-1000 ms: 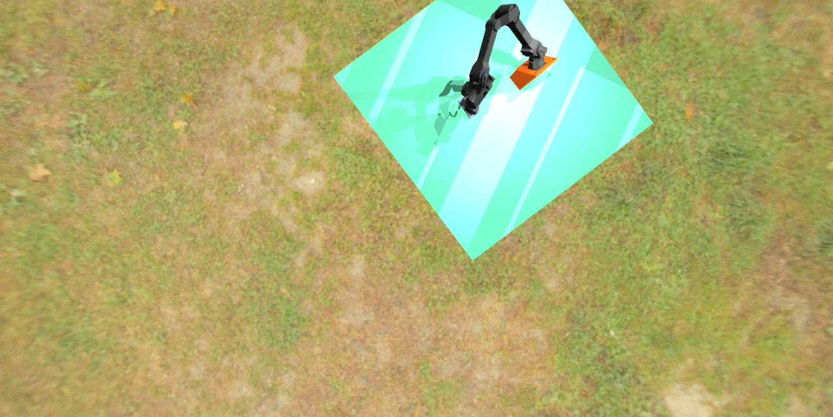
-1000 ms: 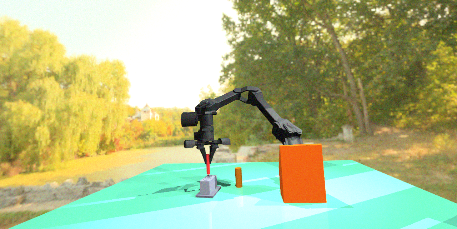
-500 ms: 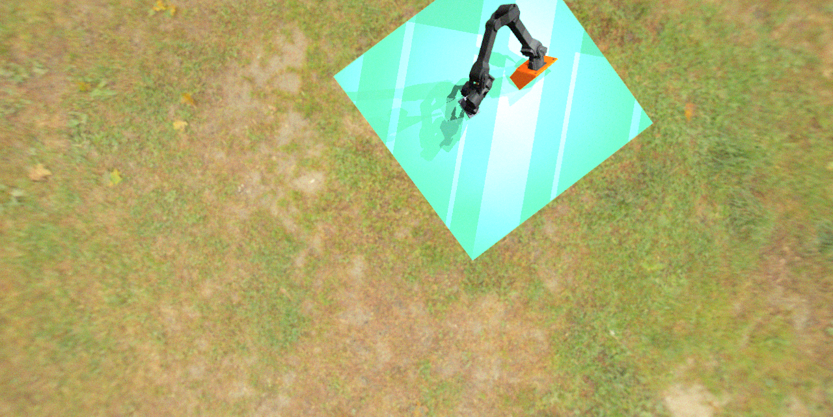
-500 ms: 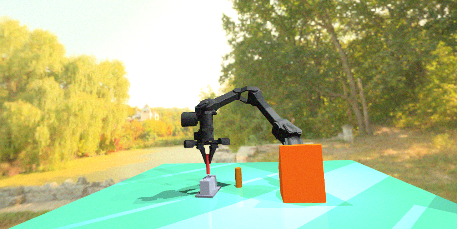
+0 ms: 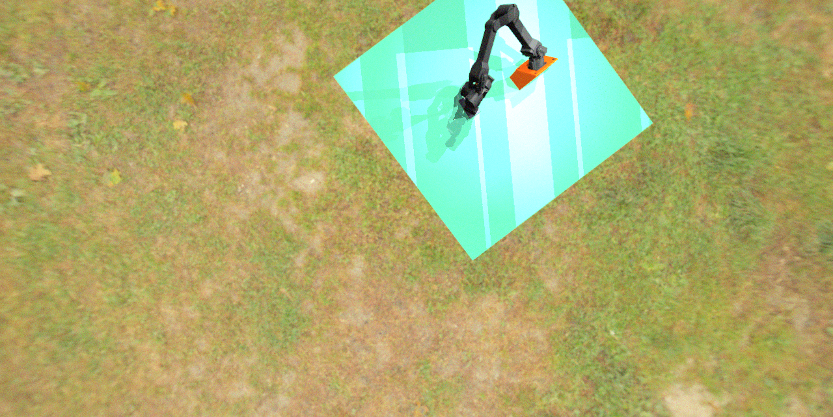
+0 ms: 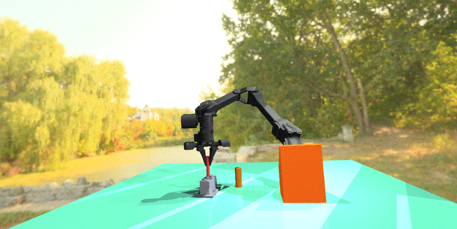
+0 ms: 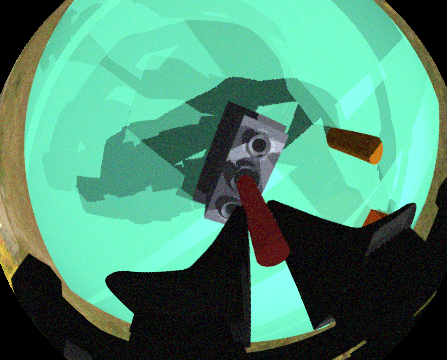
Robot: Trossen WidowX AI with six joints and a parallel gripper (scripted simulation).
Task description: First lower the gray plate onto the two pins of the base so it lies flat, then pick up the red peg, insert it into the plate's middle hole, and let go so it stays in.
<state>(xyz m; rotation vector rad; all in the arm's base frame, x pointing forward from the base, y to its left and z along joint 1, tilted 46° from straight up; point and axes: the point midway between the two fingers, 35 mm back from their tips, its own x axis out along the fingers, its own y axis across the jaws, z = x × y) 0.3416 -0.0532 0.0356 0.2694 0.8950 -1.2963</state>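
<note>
Right now the gray plate is 60 mm below my gripper tip. The rest, counted from my gripper tip: flat gray base: 100 mm below; then orange cylinder: 120 mm behind, 70 mm to the right, 70 mm below; then red peg: right at my gripper tip.
</note>
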